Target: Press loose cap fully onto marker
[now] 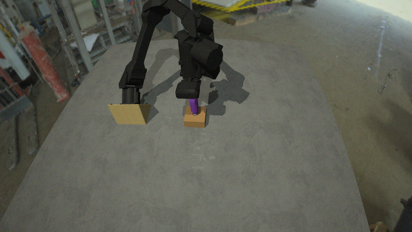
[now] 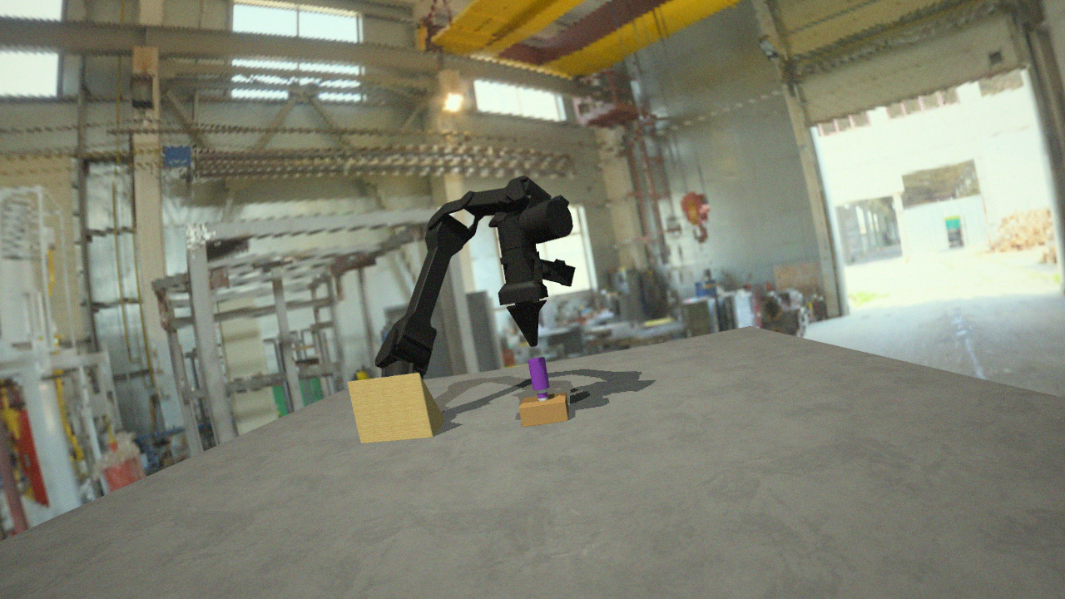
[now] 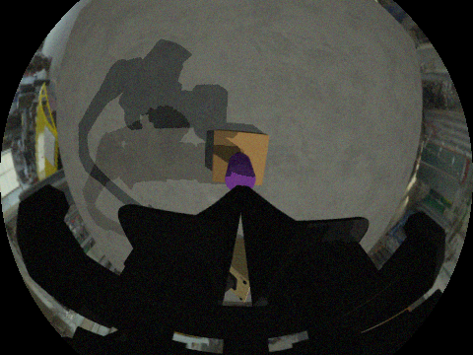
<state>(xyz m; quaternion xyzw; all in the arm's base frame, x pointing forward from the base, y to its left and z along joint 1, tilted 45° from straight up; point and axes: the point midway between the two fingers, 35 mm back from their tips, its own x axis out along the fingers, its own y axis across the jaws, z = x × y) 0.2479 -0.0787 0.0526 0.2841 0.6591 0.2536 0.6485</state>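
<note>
My gripper tip is now 50 mm above the cap. The rest, counted from my gripper tip: holder block 110 mm below.
</note>
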